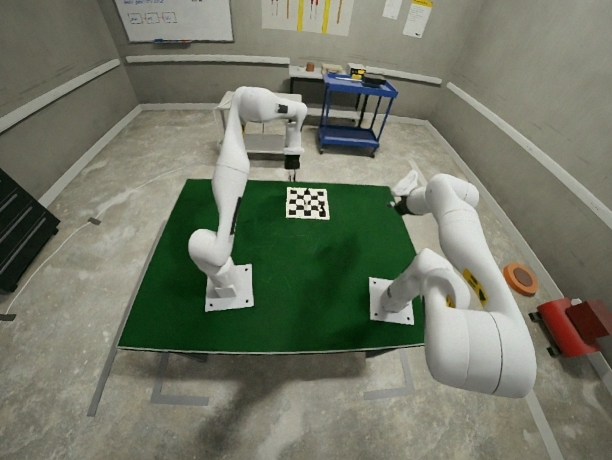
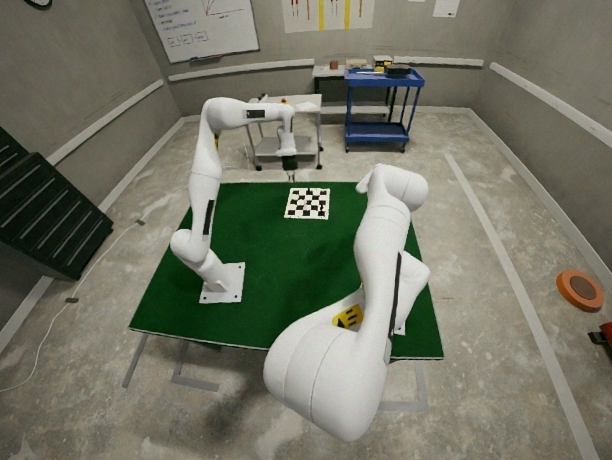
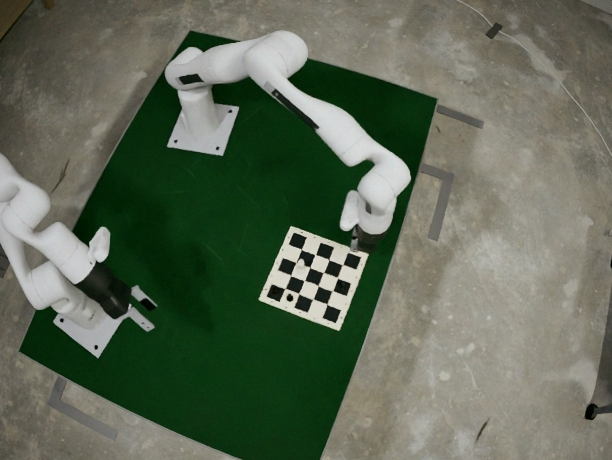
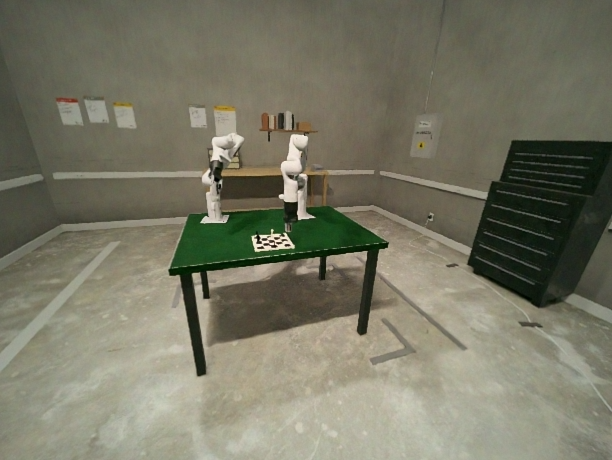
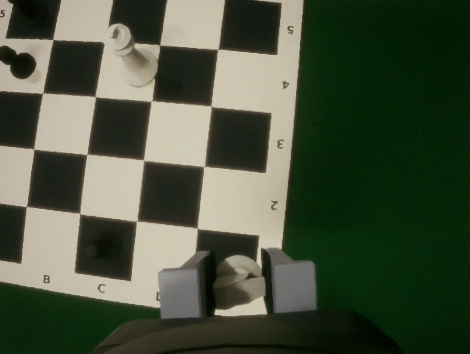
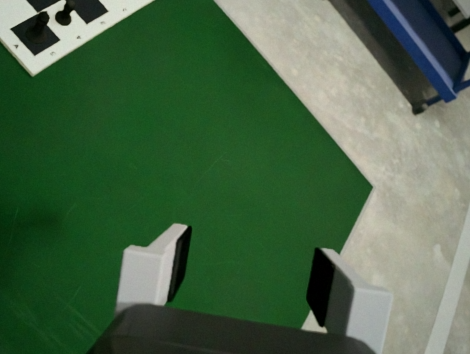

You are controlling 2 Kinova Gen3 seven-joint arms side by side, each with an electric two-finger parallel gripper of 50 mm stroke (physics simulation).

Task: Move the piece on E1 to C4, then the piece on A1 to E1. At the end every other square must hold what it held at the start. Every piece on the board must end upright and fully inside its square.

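Where they show: left gripper, fingertip midpoint: [image 1: 292, 180] [image 2: 292, 180] [image 3: 354, 246] [image 4: 288, 230] [image 5: 239, 275]; right gripper, fingertip midpoint: [image 1: 394, 201] [image 3: 152, 318] [image 4: 215, 187] [image 6: 249, 263]; left arm's base at its link origin: [image 1: 229, 286] [image 2: 222, 282] [image 3: 203, 126] [image 4: 300, 215]; right arm's base at its link origin: [image 1: 391, 300] [image 3: 91, 314] [image 4: 215, 219].
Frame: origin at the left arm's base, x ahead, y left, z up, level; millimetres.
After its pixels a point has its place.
The chessboard [image 3: 316, 308] @(x 442, y -469, z 6 mm) [image 5: 286, 117] @(x 420, y -282, z 6 mm) lies on the green table. My left gripper [image 5: 239, 275] @(x 503, y -316, z 91 mm) [image 3: 354, 244] @(x 503, y -316, z 91 mm) [image 1: 292, 176] @(x 503, y -316, z 91 mm) is shut on a white piece [image 5: 240, 289] @(x 503, y -315, z 125 mm) with a slanted top, held above the E1 area. How high it is cannot be read exactly. A white king-like piece [image 5: 138, 70] @(x 387, y -371, z 19 mm) [image 3: 301, 263] @(x 383, y -378, z 62 mm) stands upright on C4. A dark piece [image 5: 102, 247] @(x 494, y -395, z 28 mm) [image 3: 342, 286] @(x 495, y -404, z 28 mm) stands on C1. A black pawn [image 5: 22, 65] @(x 374, y -453, z 15 mm) [image 6: 64, 15] @(x 367, y -458, z 18 mm) is on A4 and a taller black piece [image 5: 30, 11] @(x 336, y -448, z 17 mm) [image 6: 38, 31] @(x 327, y -454, z 21 mm) is on A5. A1 shows partly, without a piece. My right gripper [image 6: 249, 263] @(x 123, y -639, z 290 mm) [image 3: 144, 312] @(x 123, y -639, z 290 mm) is open and empty, away from the board.
The green table [image 3: 225, 375] @(x 256, y -692, z 0 mm) [image 1: 280, 320] @(x -156, y -184, z 0 mm) carries both arm bases. The board lies near the table's edge opposite the bases. A blue cart [image 1: 348, 134] and a grey cart [image 2: 290, 145] stand beyond that edge. Black drawers [image 4: 535, 240] stand by the wall.
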